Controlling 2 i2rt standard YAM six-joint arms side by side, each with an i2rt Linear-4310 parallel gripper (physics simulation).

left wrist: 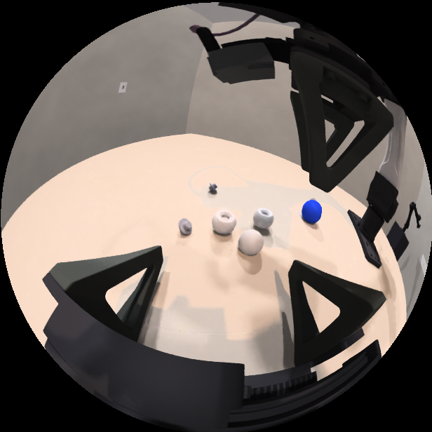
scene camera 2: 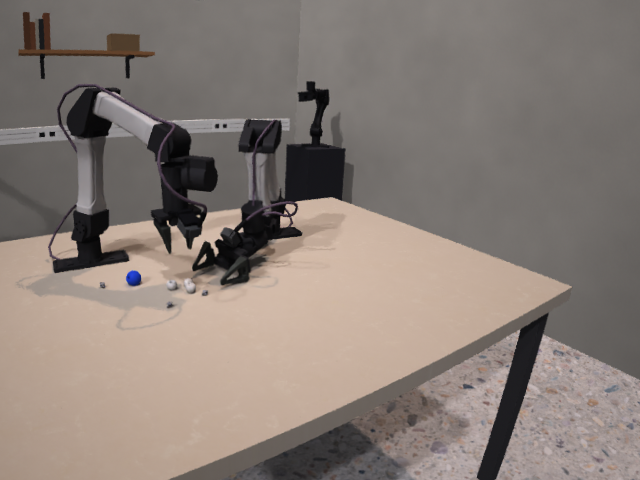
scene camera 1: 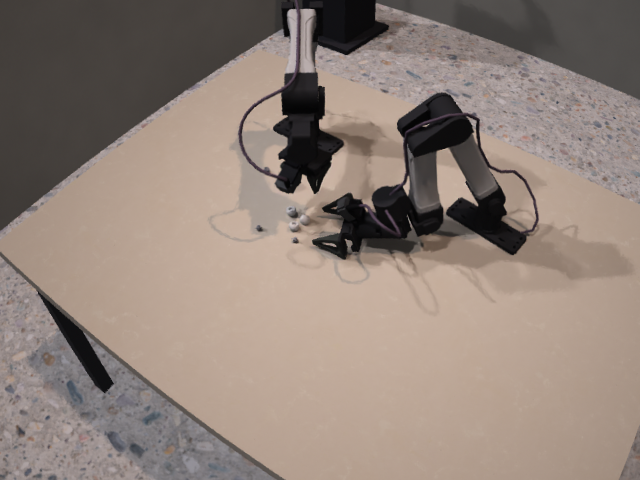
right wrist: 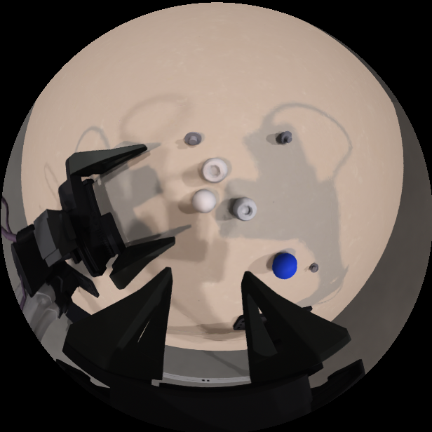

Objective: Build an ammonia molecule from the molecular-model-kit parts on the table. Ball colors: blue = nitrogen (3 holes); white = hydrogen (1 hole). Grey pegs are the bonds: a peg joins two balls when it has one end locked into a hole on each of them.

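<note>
The blue ball [scene camera 2: 133, 277] [left wrist: 312, 211] [right wrist: 284, 265] lies on the table; the right gripper hides it in scene camera 1. Two white balls show a hole facing up: one [scene camera 1: 294, 226] [left wrist: 224, 222] [right wrist: 215, 170] and another [scene camera 1: 291, 210] [scene camera 2: 172, 284] [left wrist: 263, 218] [right wrist: 244, 209]. A third white ball [scene camera 1: 304, 219] [left wrist: 250, 242] [right wrist: 204, 201] shows no hole. Grey pegs lie apart: one [scene camera 1: 295, 240] [scene camera 2: 204, 292] [left wrist: 185, 226] [right wrist: 193, 139], one [scene camera 1: 258, 227] [scene camera 2: 169, 304] [left wrist: 213, 188] [right wrist: 285, 137], one [scene camera 2: 102, 284] [right wrist: 314, 267] beside the blue ball. My right gripper [scene camera 1: 301, 191] [scene camera 2: 180, 250] [right wrist: 207, 276] is open, empty, above the table. My left gripper [scene camera 1: 318, 225] [scene camera 2: 208, 275] [left wrist: 228, 263] [right wrist: 158, 193] is open, empty, low beside the white balls.
The tan table [scene camera 1: 330, 351] [scene camera 2: 310, 361] carries both arms. Its near edge crosses the lower part of scene camera 2. A wall shelf [scene camera 2: 85, 52] and a black pedestal [scene camera 2: 315, 170] stand beyond the table. The two grippers are close together.
</note>
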